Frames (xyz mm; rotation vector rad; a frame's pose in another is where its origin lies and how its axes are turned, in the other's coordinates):
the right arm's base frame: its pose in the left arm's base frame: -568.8 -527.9 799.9 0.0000 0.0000 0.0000
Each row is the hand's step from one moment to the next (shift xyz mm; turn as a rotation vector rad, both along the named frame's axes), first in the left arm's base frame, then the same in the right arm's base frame.
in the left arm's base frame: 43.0 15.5 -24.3 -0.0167 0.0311 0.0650
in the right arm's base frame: 43.0 15.5 -24.3 -0.0167 0.0311 0.0650
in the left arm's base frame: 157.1 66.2 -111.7 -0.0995 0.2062 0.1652
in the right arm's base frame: 157.1 66.2 -111.7 -0.0995 0.2062 0.1652
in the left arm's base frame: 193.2 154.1 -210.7 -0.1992 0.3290 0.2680
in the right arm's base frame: 193.2 154.1 -210.7 -0.1992 0.3290 0.2680
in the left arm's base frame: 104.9 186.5 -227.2 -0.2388 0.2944 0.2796
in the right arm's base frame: 104.9 186.5 -227.2 -0.2388 0.2944 0.2796
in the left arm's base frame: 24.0 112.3 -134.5 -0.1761 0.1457 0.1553
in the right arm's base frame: 24.0 112.3 -134.5 -0.1761 0.1457 0.1553
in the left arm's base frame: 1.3 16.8 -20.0 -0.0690 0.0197 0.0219
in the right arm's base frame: 1.3 16.8 -20.0 -0.0690 0.0197 0.0219
